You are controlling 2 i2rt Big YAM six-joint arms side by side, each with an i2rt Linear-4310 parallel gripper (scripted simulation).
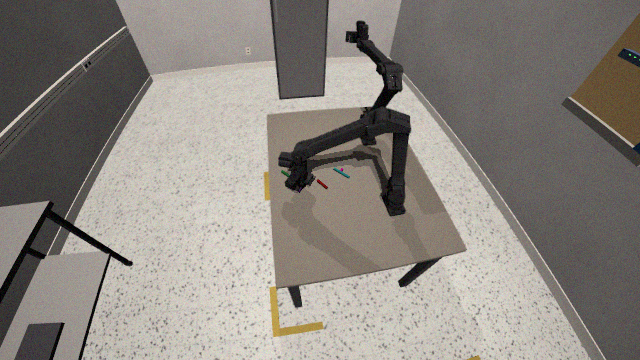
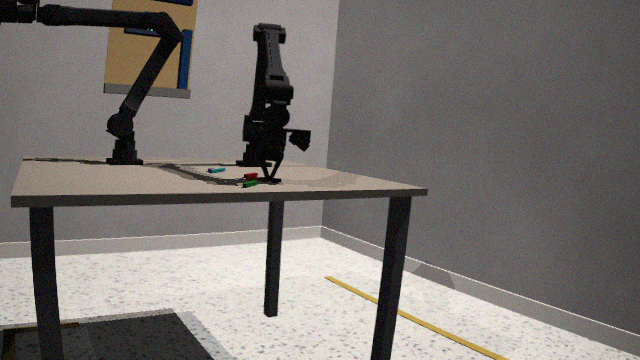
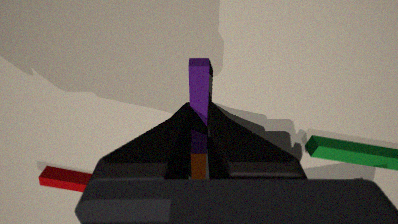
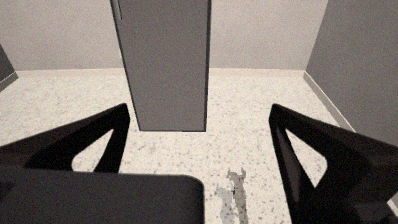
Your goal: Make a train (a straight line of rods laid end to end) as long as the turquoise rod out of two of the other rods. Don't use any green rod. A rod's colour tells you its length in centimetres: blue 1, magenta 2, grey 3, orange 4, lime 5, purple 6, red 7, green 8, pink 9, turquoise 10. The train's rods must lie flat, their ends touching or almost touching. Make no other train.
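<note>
A red rod (image 3: pixel 55 177) is in the scene, though in image 4 it is out of frame. The left gripper (image 2: pixel 269 181) is visible too, and image 3 (image 3: pixel 199 111) shows that left gripper as well. The right gripper (image 4: pixel 199 111) can also be seen.
</note>
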